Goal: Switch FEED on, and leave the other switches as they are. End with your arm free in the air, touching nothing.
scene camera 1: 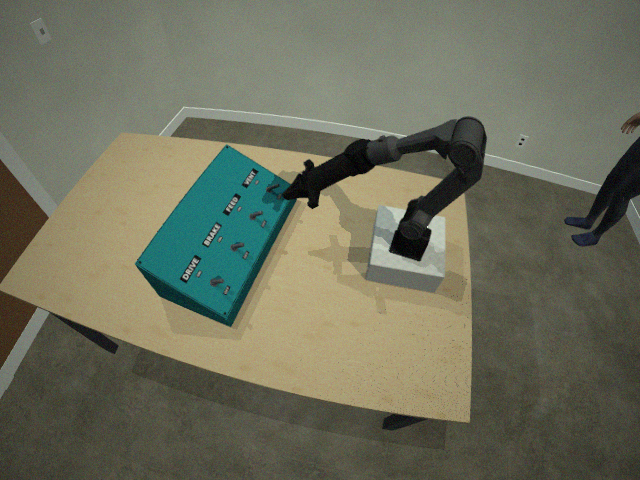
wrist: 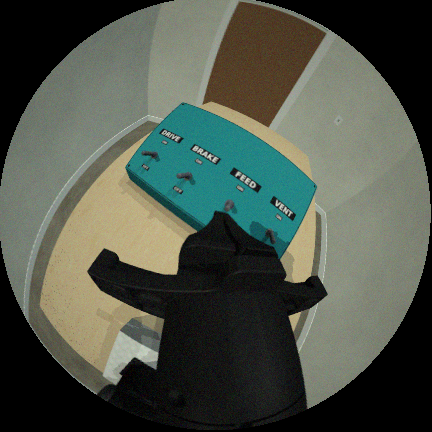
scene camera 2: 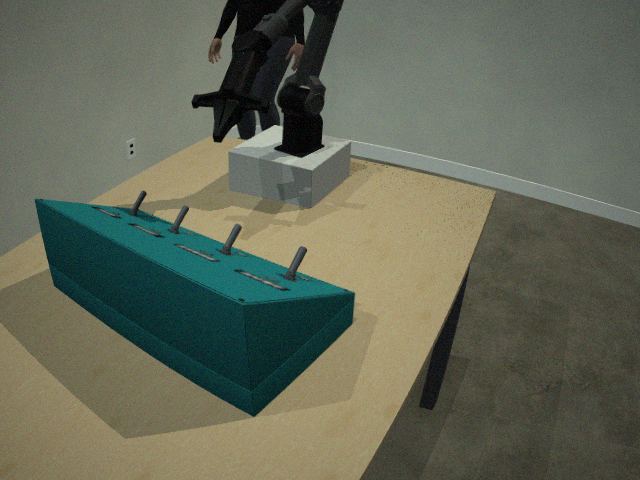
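Note:
The teal switch box (scene camera 1: 178, 232) (scene camera 2: 144, 289) (wrist: 205, 122) has four grey levers. The FEED plate (scene camera 1: 231, 204) (wrist: 245, 180) stands above the FEED lever (scene camera 1: 255, 215) (scene camera 2: 178, 220) (wrist: 229, 205). That lever leans away from its plate, toward its OFF mark (scene camera 1: 263, 223). The DRIVE lever (scene camera 1: 216, 281) (scene camera 2: 296, 263) (wrist: 150, 154), BRAKE lever (scene camera 1: 237, 246) (scene camera 2: 231, 239) (wrist: 184, 176) and VENT lever (scene camera 1: 272, 188) (scene camera 2: 138, 203) (wrist: 270, 235) lean the same way. My gripper (scene camera 1: 286, 196) (scene camera 2: 218, 139) (wrist: 218, 220) is shut and empty, in the air on the robot's side of the box, touching nothing. It hides FEED's OFF mark in the wrist view.
The box stands on a wooden table (scene camera 1: 320, 330) (scene camera 2: 403, 248) (wrist: 75, 260). My arm's base is on a marble-patterned block (scene camera 1: 403, 276) (scene camera 2: 268, 178) (wrist: 131, 352). A person (scene camera 1: 615, 180) (scene camera 2: 268, 67) stands beyond the table on the robot's side.

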